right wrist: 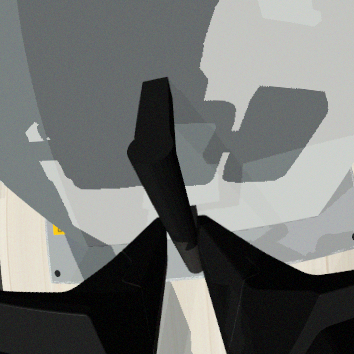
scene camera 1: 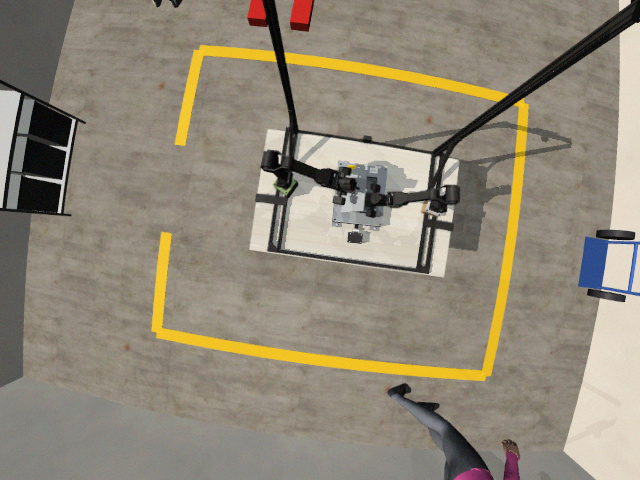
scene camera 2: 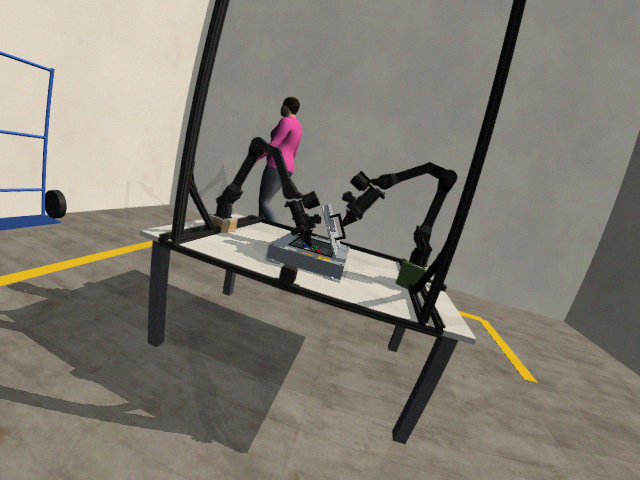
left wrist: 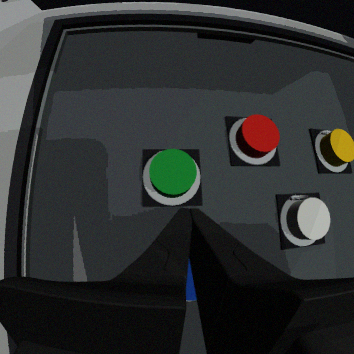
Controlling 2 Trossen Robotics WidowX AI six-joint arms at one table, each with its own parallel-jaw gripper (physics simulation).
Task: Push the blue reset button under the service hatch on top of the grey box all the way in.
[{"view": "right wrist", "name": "right gripper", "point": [180,224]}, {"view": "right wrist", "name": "service hatch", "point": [119,119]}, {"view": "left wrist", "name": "left gripper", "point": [187,216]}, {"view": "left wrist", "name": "service hatch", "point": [331,22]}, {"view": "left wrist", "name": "white button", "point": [308,218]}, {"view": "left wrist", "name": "red button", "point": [257,135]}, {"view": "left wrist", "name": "green button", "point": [172,171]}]
